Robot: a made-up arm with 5 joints.
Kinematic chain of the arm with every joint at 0, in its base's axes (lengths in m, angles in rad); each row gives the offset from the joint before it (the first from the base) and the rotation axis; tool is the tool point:
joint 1: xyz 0 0 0.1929 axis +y
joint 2: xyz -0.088 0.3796 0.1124 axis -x
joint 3: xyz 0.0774 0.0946 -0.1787 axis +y
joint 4: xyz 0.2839 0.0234 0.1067 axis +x
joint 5: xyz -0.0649 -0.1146 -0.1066 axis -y
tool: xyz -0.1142 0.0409 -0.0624
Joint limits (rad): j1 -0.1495..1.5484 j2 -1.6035..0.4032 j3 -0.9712..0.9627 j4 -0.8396..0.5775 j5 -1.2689..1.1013
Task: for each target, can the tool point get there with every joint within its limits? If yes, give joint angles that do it. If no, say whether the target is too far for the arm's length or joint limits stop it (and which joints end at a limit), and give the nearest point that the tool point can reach.
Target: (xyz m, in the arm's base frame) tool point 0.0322 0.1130 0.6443
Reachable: no: joint limits stop it (at a limit: joint 1, joint 2, joint 3, joint 4, joint 5) | nearest point 0.0870 0.2837 0.3691 | short by 0.328 m
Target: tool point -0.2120 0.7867 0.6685
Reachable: no: joint limits stop it (at a limit: joint 1, joint 2, joint 3, joint 4) | nearest point -0.0566 0.7751 0.4960 | short by 0.232 m
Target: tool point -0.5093 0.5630 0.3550
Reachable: no: joint limits stop it (at a limit: joint 1, joint 3, joint 5) | nearest point -0.3421 0.5146 0.1770 | short by 0.249 m
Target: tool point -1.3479 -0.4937 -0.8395
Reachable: no: too far | nearest point -0.2545 0.2734 -0.0021 | short by 1.576 m
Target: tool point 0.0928 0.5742 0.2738
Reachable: yes | joints 0.0860 -1.1317 0.3069 0.2159 -0.7796
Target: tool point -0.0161 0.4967 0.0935
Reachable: yes | joints 0.9714 -0.3353 0.4109 0.0647 -0.5693
